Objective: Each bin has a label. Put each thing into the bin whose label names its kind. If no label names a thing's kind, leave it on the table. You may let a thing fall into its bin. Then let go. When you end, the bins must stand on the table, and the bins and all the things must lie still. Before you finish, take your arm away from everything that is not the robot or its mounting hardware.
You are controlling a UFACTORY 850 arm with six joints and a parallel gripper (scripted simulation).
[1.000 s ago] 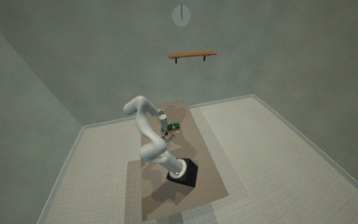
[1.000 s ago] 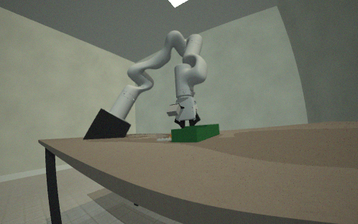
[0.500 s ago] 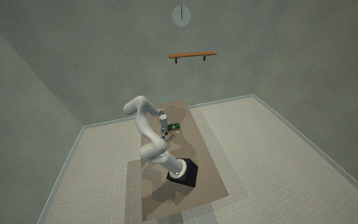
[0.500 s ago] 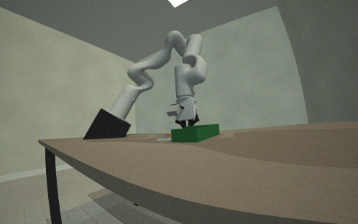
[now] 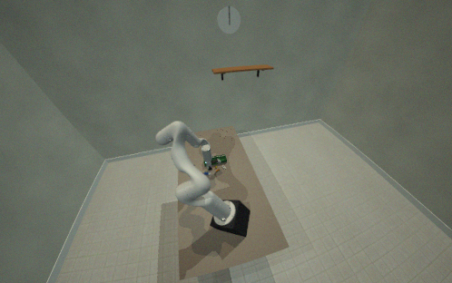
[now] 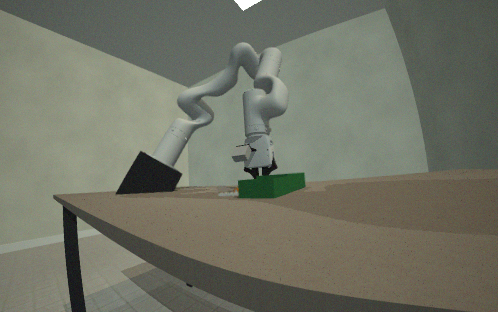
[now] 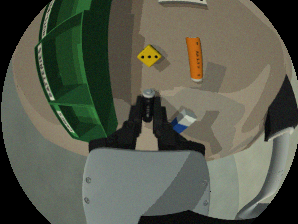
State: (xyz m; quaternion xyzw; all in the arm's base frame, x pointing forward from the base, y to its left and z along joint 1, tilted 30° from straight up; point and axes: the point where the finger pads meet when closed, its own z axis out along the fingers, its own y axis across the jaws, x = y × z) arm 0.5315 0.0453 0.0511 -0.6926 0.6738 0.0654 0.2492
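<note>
My gripper is now 70 mm to the left of the orange battery, 40 mm past it and 20 mm above it. The rest, counted from my hand: blue thing (60 mm behind, 30 mm to the left, 20 mm below); then yellow die (70 mm to the right, 10 mm below, 10 mm ahead); then black battery (20 mm below).
</note>
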